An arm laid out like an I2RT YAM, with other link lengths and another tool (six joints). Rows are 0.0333 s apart.
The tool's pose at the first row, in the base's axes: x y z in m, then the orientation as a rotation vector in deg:
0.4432, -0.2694, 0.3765, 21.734, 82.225, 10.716
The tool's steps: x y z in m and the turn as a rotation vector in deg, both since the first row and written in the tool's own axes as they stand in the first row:
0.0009, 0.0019, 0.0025, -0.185, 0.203, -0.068
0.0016, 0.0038, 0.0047, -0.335, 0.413, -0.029
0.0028, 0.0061, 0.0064, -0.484, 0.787, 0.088
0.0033, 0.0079, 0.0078, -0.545, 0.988, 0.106
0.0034, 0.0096, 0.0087, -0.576, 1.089, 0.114
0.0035, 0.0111, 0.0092, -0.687, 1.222, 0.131
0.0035, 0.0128, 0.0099, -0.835, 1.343, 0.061
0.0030, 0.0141, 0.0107, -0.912, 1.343, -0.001
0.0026, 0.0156, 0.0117, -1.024, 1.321, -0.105
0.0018, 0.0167, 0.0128, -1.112, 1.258, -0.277
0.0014, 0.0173, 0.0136, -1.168, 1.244, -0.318
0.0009, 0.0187, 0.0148, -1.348, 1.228, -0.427
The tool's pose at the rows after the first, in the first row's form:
0.4460, -0.2677, 0.3766, 21.524, 82.410, 10.836
0.4484, -0.2660, 0.3768, 21.419, 82.589, 11.019
0.4505, -0.2637, 0.3767, 21.364, 82.916, 11.300
0.4521, -0.2620, 0.3770, 21.317, 83.102, 11.401
0.4532, -0.2606, 0.3776, 21.293, 83.196, 11.451
0.4539, -0.2592, 0.3781, 21.207, 83.308, 11.572
0.4547, -0.2577, 0.3788, 21.029, 83.417, 11.647
0.4556, -0.2568, 0.3798, 20.921, 83.416, 11.651
0.4566, -0.2557, 0.3808, 20.755, 83.395, 11.642
0.4577, -0.2551, 0.3820, 20.561, 83.349, 11.552
0.4585, -0.2548, 0.3827, 20.486, 83.334, 11.555
0.4598, -0.2539, 0.3838, 20.260, 83.309, 11.591

